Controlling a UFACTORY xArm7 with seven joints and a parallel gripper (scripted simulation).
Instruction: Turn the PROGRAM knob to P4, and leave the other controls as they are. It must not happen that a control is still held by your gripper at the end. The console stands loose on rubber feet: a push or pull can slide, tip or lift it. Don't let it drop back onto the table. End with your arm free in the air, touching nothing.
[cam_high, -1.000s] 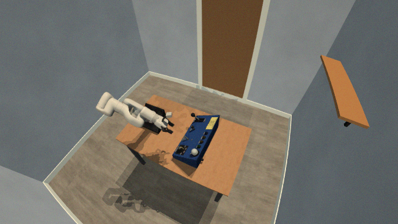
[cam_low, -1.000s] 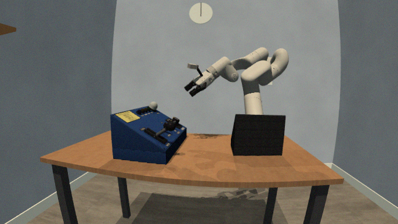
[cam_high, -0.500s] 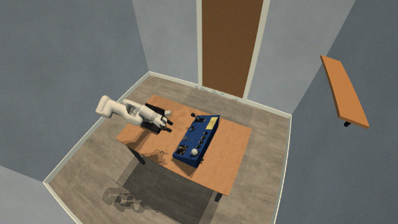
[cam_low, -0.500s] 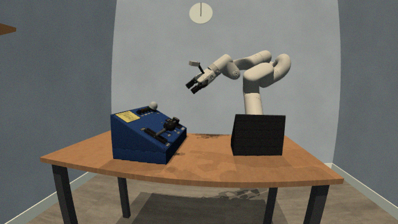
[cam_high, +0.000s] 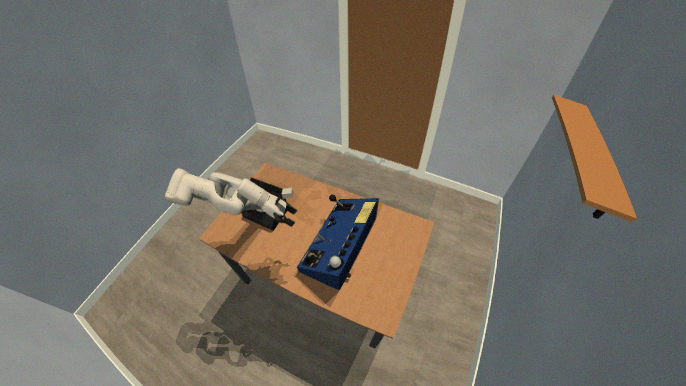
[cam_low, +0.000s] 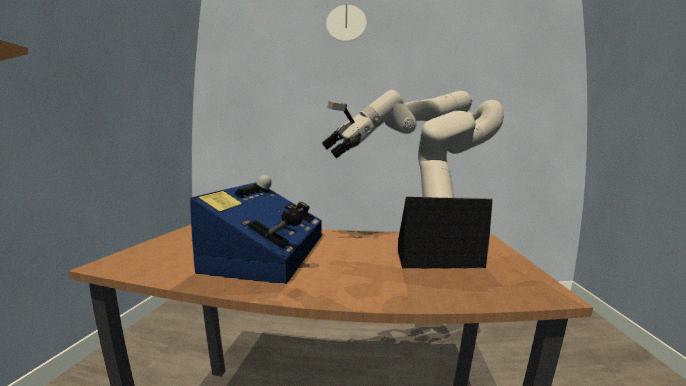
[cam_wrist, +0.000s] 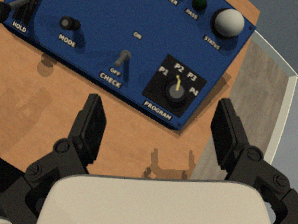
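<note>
The check toggle lies 100 mm ahead of my hand, 60 mm to the left of it and 210 mm below it. The rest, counted from my hand: mode knob (100 mm ahead, 180 mm to the left, 200 mm below); then black lever (80 mm ahead, 300 mm to the left, 190 mm below); then blue console (140 mm ahead, 130 mm to the left, 220 mm below).
</note>
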